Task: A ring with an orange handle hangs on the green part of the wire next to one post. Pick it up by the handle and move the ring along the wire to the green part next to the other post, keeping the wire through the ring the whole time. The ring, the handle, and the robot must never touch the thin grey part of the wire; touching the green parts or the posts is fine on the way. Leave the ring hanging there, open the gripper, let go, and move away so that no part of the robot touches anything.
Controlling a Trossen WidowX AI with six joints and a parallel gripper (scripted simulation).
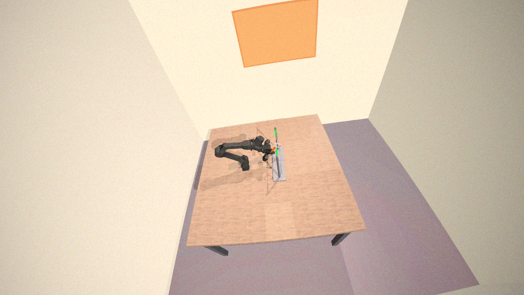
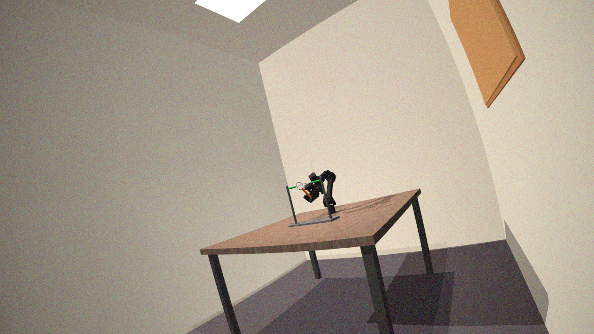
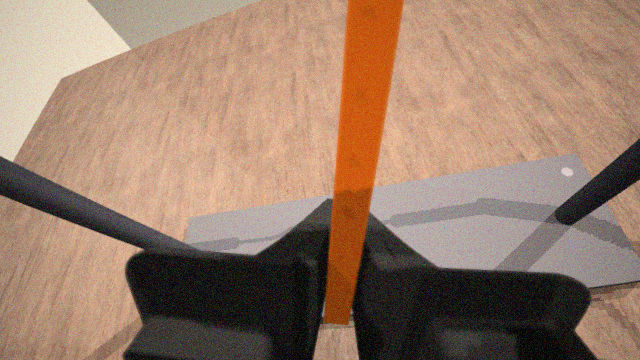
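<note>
Now: gripper tip 1 cm short of the ring with orange handle, 3 cm to the left of it and 10 cm below it.
</note>
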